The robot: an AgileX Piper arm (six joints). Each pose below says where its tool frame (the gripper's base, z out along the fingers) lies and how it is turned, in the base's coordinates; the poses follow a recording.
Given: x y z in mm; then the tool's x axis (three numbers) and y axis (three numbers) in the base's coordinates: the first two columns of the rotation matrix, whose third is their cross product.
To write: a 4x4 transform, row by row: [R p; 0 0 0 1], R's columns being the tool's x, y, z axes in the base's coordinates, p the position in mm. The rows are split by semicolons. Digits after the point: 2 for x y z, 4 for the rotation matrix.
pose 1, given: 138.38 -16.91 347.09 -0.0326 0.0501 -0.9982 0.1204 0.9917 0.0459
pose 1, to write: -0.0326 0.1204 0.9922 138.38; 0.0501 0.9917 -0.1187 -16.91; -0.9982 0.0459 -0.0384 347.09; 0 0 0 1
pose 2, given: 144.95 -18.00 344.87 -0.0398 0.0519 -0.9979 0.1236 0.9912 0.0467
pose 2, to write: -0.0398 0.1236 0.9915 144.95; 0.0519 0.9912 -0.1215 -18.00; -0.9979 0.0467 -0.0459 344.87; 0 0 0 1
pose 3, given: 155.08 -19.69 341.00 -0.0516 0.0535 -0.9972 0.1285 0.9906 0.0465
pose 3, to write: -0.0516 0.1285 0.9903 155.08; 0.0535 0.9906 -0.1257 -19.69; -0.9972 0.0465 -0.0580 341.00; 0 0 0 1
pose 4, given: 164.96 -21.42 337.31 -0.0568 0.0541 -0.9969 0.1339 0.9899 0.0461
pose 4, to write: -0.0568 0.1339 0.9893 164.96; 0.0541 0.9899 -0.1309 -21.42; -0.9969 0.0461 -0.0635 337.31; 0 0 0 1
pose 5, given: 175.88 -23.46 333.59 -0.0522 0.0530 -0.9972 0.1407 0.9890 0.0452
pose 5, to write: -0.0522 0.1407 0.9886 175.88; 0.0530 0.9890 -0.1379 -23.46; -0.9972 0.0452 -0.0591 333.59; 0 0 0 1
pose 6, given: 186.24 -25.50 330.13 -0.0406 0.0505 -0.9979 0.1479 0.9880 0.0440
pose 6, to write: -0.0406 0.1479 0.9881 186.24; 0.0505 0.9880 -0.1458 -25.50; -0.9979 0.0440 -0.0476 330.13; 0 0 0 1
